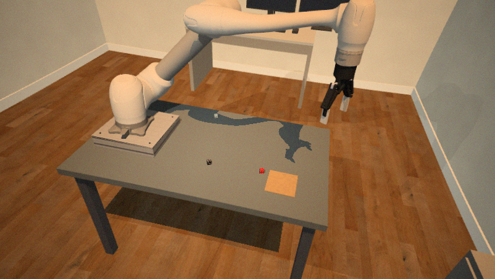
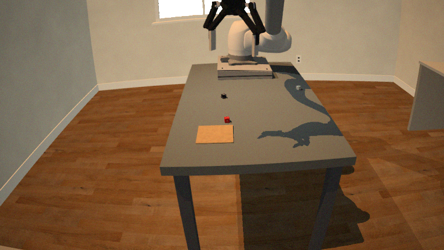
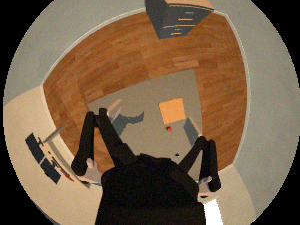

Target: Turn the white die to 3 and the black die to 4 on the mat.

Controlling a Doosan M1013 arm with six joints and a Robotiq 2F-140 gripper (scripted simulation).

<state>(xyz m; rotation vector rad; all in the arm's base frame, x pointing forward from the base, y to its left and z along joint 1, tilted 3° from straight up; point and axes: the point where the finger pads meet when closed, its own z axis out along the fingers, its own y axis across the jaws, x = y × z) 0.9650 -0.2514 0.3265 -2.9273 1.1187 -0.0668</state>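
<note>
Now: hand 530 mm past the black die, 360 mm above it and 50 mm to the right of it. The rest, counted from my hand: white die (560 mm behind, 470 mm to the left, 360 mm below); orange mat (370 mm below, 170 mm behind, 50 mm to the right); red die (360 mm below, 270 mm behind, 20 mm to the left).
</note>
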